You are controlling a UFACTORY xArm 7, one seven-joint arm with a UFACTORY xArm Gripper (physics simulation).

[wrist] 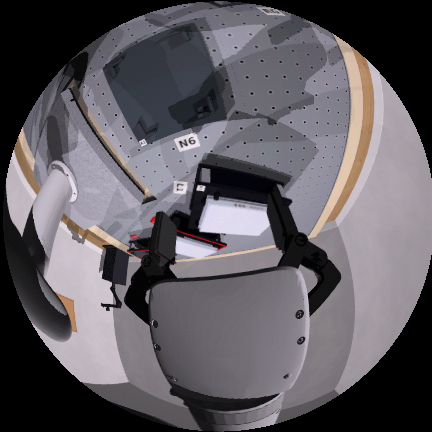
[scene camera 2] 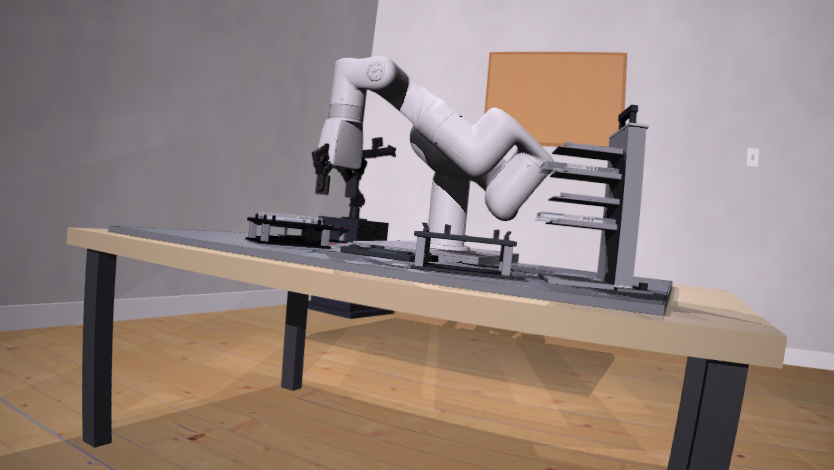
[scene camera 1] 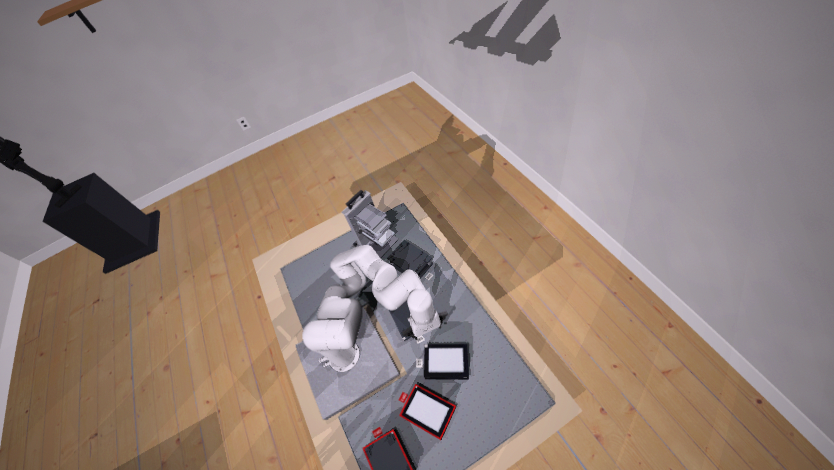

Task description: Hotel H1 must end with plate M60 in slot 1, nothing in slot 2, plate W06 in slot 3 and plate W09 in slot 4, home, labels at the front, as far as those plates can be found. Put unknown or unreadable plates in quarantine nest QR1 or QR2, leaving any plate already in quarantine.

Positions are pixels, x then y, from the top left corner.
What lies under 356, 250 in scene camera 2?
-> A dark N6 nest.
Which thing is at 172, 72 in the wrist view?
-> A dark N6 nest.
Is my gripper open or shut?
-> Open.
